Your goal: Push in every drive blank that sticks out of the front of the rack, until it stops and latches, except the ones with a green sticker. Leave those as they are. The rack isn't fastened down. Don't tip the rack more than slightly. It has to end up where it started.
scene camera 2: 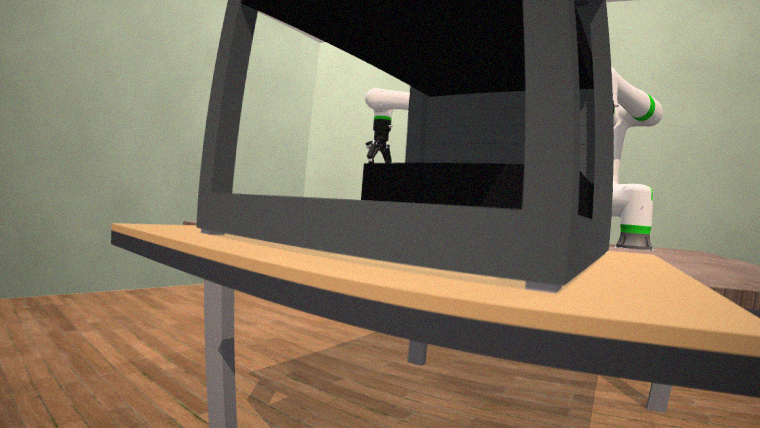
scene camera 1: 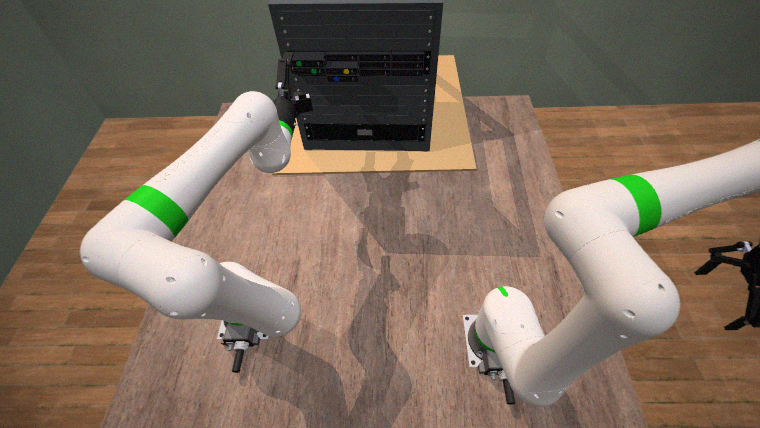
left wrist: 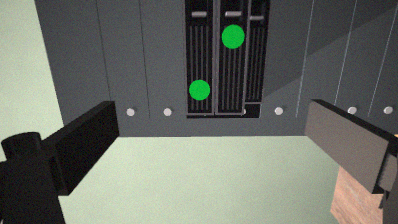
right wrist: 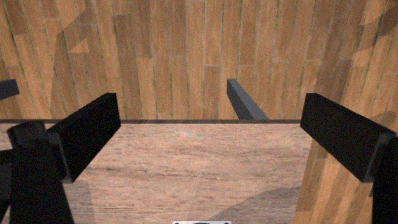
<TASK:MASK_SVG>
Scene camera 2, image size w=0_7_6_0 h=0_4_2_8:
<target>dark rack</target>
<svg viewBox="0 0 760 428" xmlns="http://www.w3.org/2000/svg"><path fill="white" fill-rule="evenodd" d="M228 0L214 68L203 142L196 228L200 228L202 234L230 234L371 260L526 281L525 290L554 294L609 251L609 229L611 231L613 199L614 117L606 0ZM258 11L329 43L410 85L405 162L408 163L364 163L361 200L232 194L240 117Z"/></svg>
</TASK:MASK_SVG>
